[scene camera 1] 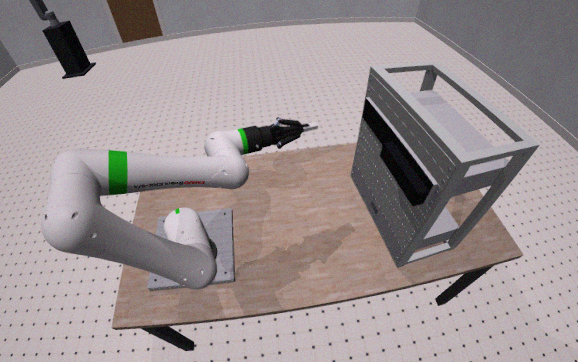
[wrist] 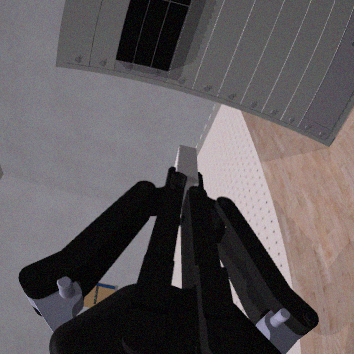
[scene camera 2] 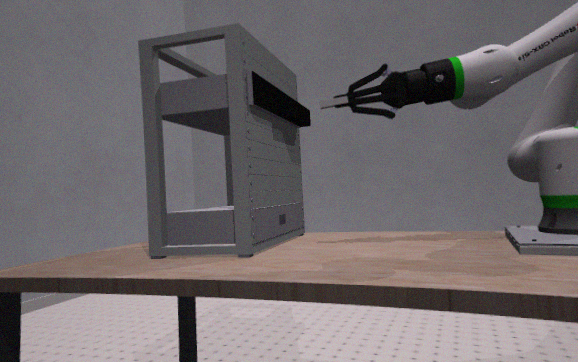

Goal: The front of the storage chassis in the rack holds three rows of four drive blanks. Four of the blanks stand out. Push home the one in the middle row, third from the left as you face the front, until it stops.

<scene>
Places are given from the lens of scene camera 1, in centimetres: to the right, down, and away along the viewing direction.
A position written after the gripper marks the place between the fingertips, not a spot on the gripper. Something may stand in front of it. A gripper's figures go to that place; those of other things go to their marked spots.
gripper (scene camera 1: 316, 125): 11, -22, 107
grey rack (scene camera 1: 414, 152): 37, -8, 78
</scene>
